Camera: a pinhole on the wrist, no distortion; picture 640 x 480 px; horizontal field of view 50.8 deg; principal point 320.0 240.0 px. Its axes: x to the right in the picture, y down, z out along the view. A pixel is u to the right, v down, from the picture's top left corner.
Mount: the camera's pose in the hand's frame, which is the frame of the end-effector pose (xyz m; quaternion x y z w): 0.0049 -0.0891 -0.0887 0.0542 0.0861 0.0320 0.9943
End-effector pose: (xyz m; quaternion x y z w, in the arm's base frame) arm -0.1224 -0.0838 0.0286 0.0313 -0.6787 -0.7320 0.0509
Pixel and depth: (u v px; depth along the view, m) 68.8 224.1 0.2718
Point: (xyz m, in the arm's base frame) -0.1023 0.1232 -0.0878
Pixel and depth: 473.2 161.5 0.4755
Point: -0.3647 0.2559 -0.1239
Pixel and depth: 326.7 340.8 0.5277
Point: -0.2718 0.3414 0.0002
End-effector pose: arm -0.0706 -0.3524 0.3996 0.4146 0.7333 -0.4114 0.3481
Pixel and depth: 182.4 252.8 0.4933
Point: -0.1203 -0.7666 0.2773
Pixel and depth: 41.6 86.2 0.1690
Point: -0.1770 -0.4854 0.4388
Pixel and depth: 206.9 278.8 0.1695
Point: -0.1474 -0.4561 0.3907
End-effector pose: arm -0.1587 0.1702 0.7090 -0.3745 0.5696 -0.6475 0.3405
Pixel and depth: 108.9 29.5 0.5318
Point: 0.2496 0.0448 1.0527
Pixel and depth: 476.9 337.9 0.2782
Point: -0.0609 -0.0065 0.8049
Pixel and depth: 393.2 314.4 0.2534
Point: -0.0584 0.0393 0.8120
